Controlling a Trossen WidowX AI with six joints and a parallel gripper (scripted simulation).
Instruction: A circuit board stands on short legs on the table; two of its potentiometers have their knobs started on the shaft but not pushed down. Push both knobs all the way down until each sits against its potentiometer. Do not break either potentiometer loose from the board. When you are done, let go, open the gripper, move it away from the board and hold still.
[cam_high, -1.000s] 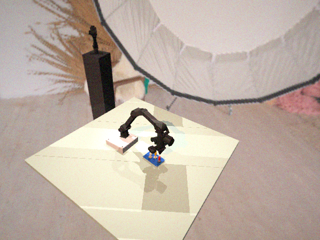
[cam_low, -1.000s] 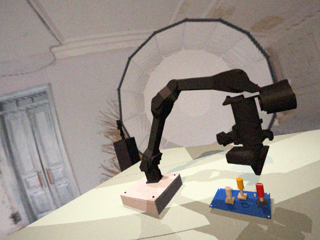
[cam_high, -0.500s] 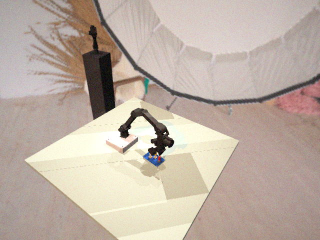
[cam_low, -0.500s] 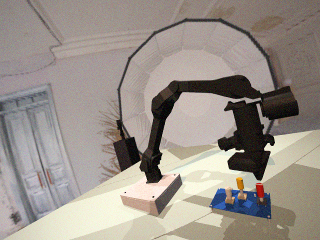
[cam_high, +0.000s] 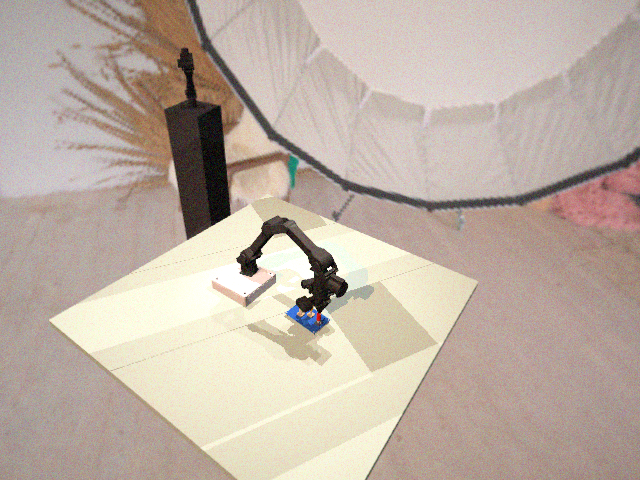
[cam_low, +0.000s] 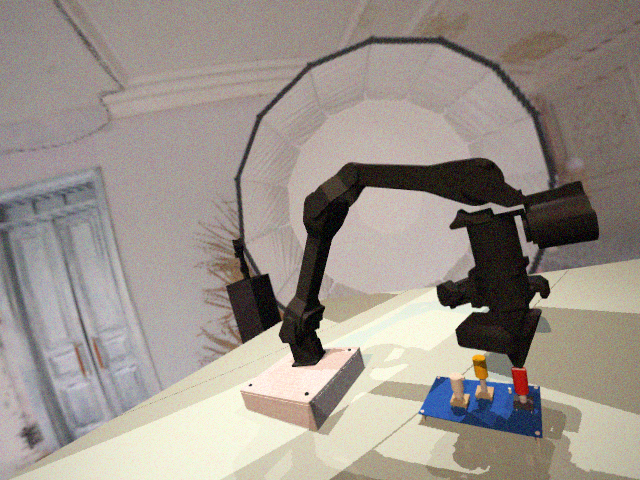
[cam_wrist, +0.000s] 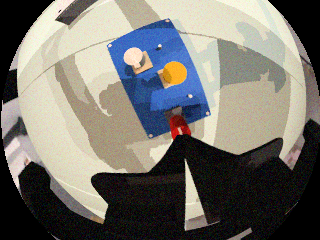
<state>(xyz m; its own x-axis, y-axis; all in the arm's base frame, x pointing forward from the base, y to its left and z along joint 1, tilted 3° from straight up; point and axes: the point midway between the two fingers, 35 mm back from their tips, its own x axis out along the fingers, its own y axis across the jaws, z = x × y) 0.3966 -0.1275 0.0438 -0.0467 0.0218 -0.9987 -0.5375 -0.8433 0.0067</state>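
Right now the red knob is 20 mm below my gripper tip. The rest, counted from my gripper tip: beige knob 80 mm behind, 10 mm to the left, 30 mm below.
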